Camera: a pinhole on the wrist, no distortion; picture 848 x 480 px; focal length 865.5 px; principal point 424.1 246.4 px. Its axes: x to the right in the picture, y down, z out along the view. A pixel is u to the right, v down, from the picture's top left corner.
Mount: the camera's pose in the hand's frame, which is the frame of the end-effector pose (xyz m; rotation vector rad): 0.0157 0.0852 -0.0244 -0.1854 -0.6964 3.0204
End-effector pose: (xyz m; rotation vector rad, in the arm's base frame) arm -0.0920 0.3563 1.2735 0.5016 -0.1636 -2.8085
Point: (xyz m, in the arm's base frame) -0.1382 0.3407 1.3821
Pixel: 341 226
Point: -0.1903 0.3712 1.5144
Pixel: 344 106
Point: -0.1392 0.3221 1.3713
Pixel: 282 164
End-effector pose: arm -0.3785 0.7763 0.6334 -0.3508 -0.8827 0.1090
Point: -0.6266 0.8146 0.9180
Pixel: 220 187
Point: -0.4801 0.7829 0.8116
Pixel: 125 386
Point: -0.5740 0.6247 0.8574
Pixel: outside the picture
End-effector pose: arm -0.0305 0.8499 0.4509 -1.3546 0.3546 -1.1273
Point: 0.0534 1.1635 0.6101
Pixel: 665 428
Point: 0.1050 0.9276 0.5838
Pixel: 182 423
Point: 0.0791 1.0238 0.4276
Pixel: 764 67
